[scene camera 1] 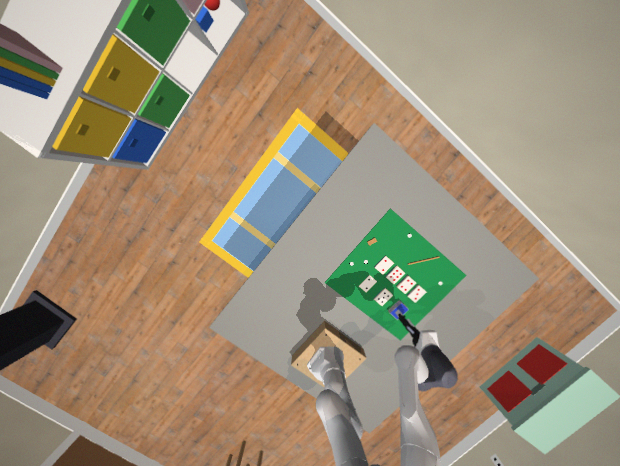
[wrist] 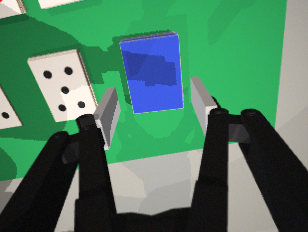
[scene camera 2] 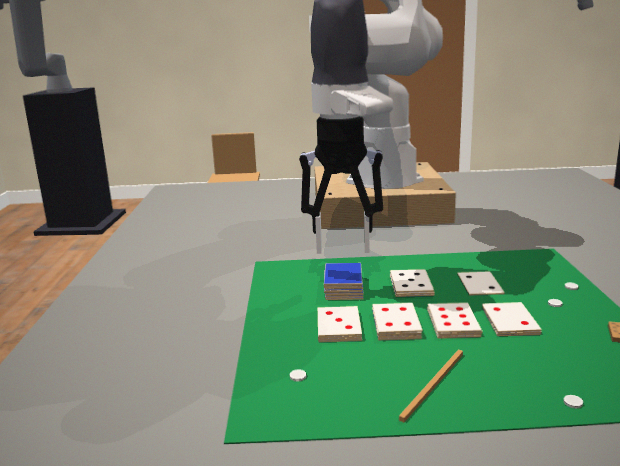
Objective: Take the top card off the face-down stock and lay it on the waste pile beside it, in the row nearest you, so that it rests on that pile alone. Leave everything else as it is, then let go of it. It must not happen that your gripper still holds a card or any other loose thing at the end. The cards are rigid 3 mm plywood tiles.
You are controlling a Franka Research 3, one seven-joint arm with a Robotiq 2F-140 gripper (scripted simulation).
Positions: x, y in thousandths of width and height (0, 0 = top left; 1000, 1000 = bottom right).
Labels:
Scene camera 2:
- gripper: 554, 538
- wooden stick: 720, 791
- green mat: 570, 836

